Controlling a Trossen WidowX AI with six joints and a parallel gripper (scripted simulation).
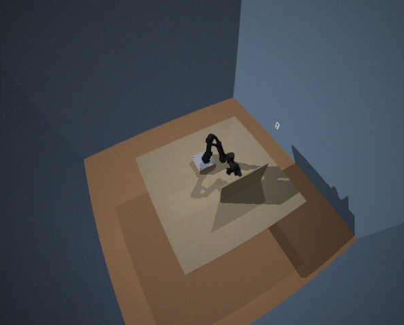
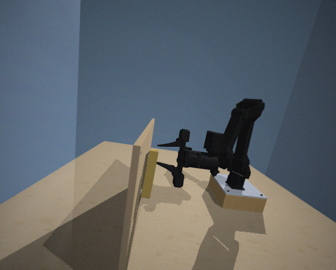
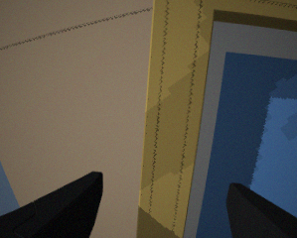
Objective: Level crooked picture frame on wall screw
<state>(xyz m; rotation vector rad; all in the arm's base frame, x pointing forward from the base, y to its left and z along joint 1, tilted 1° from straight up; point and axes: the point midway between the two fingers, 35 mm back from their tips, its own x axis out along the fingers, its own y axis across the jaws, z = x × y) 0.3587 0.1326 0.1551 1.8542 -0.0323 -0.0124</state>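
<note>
My gripper tip is 20 mm short of the picture frame, 10 mm to the right of it and 50 mm above it. The rest, counted from my gripper tip: wooden wall panel: 30 mm ahead, 70 mm below.
</note>
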